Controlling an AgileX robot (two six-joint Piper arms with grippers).
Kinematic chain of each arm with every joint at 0, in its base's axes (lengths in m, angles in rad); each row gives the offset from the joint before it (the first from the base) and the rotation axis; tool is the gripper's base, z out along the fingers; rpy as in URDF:
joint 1: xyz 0 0 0.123 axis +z
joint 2: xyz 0 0 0 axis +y
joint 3: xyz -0.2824 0 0.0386 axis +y
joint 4: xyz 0.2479 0 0.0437 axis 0.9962 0 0.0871
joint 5: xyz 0 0 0 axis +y
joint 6: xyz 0.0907 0 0.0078 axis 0.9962 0 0.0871
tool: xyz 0 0 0 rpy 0 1.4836 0
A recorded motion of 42 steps. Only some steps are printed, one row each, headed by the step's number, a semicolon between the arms.
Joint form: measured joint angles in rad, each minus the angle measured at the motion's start. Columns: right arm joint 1, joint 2, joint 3, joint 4, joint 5, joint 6; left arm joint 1, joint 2, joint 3, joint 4, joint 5, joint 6.
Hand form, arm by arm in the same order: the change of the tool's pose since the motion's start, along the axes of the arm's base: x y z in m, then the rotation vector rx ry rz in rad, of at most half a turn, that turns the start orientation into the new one. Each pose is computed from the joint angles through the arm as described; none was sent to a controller.
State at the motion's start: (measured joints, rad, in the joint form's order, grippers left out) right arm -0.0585 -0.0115 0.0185 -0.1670 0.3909 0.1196; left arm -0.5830 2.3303 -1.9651 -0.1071 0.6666 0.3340
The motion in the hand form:
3: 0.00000 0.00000 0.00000 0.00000 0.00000 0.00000; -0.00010 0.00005 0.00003 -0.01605 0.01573 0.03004
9: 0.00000 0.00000 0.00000 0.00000 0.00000 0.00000; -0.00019 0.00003 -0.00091 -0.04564 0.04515 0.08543
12: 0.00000 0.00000 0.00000 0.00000 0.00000 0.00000; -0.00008 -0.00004 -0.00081 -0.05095 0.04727 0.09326
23: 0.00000 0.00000 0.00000 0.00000 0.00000 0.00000; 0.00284 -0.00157 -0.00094 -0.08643 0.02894 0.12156
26: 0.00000 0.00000 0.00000 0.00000 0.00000 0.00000; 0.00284 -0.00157 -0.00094 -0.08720 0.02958 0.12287
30: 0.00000 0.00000 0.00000 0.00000 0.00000 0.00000; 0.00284 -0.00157 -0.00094 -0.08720 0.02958 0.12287
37: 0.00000 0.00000 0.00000 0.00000 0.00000 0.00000; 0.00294 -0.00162 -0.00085 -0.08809 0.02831 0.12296
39: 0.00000 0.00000 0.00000 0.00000 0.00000 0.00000; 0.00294 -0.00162 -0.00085 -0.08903 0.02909 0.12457
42: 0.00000 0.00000 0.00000 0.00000 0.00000 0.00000; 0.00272 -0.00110 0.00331 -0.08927 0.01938 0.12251
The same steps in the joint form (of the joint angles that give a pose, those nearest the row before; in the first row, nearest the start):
3: 0.0000 0.0000 0.0000 0.0000 0.0000 0.0000; 0.0000 0.0000 -0.0005 0.0000 0.0023 -0.0375
9: 0.0000 0.0000 0.0000 0.0000 0.0000 0.0000; 0.0000 0.0016 -0.0005 -0.0009 0.0045 -0.1059
12: 0.0000 0.0000 0.0000 0.0000 0.0000 0.0000; 0.0000 0.0016 -0.0005 -0.0009 0.0027 -0.1155
23: 0.0000 0.0000 0.0000 0.0000 0.0000 0.0000; 0.0000 0.0061 -0.0005 -0.0009 -0.0388 -0.1472
26: 0.0000 0.0000 0.0000 0.0000 0.0000 0.0000; 0.0000 0.0061 -0.0005 -0.0009 -0.0388 -0.1488
30: 0.0000 0.0000 0.0000 0.0000 0.0000 0.0000; 0.0000 0.0061 -0.0005 -0.0009 -0.0388 -0.1488
37: 0.0000 0.0000 0.0000 0.0000 0.0000 0.0000; 0.0000 0.0061 -0.0005 -0.0009 -0.0404 -0.1488
39: 0.0000 0.0000 0.0000 0.0000 0.0000 0.0000; 0.0000 0.0061 -0.0005 -0.0009 -0.0403 -0.1508
42: 0.0000 0.0000 0.0000 0.0000 0.0000 0.0000; 0.0000 -0.0019 -0.0005 0.0050 -0.0403 -0.1508

